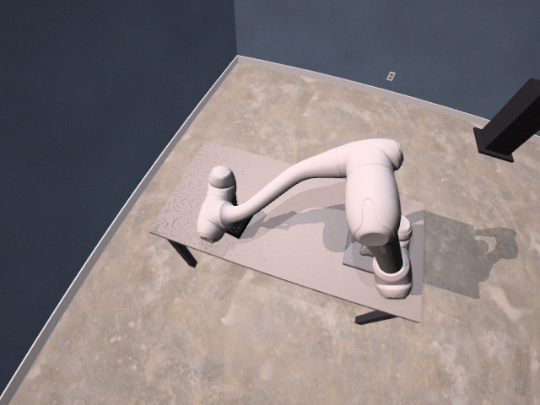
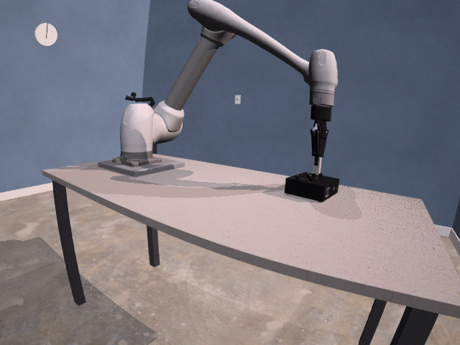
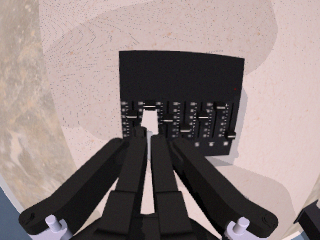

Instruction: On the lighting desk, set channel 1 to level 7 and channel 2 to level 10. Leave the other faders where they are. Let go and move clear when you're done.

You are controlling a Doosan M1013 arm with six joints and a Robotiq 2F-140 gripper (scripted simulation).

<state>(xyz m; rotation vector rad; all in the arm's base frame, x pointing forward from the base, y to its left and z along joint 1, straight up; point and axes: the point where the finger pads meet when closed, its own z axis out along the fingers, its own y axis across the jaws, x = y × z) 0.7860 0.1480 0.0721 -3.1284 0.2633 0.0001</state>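
Now: the fader 3 cm below my hand, 2 cm to the left of it and 1 cm ahead of it.
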